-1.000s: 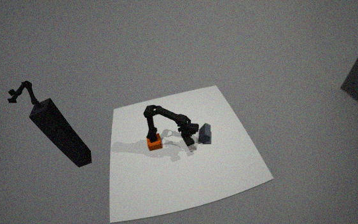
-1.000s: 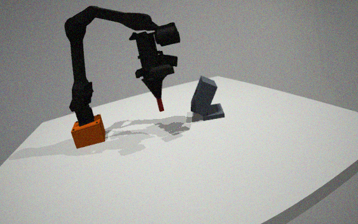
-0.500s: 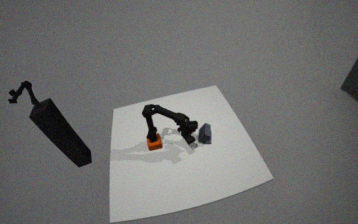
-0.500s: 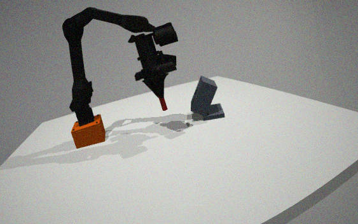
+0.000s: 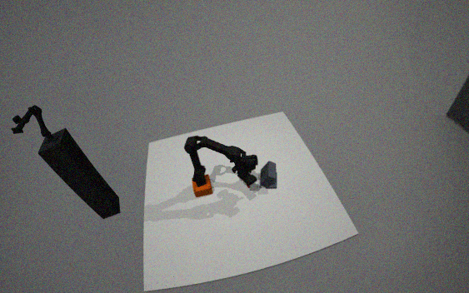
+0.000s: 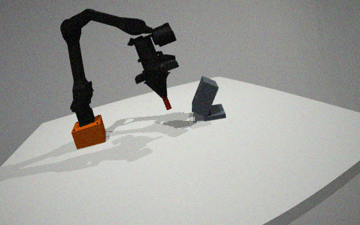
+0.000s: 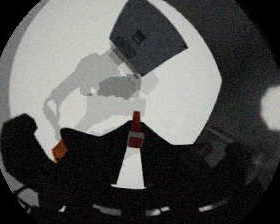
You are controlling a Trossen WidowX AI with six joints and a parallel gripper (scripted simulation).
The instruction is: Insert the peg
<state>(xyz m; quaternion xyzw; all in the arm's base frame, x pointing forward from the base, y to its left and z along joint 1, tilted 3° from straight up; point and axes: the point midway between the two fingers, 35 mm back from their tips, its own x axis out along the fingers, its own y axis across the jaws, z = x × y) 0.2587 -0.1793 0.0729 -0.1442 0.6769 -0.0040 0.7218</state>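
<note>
Right now the dark grey sloped panel is 16 cm ahead of my gripper tip, 3 cm to the left of it and 4 cm below it. Round my gripper tip: thin red peg: 2 cm above.
</note>
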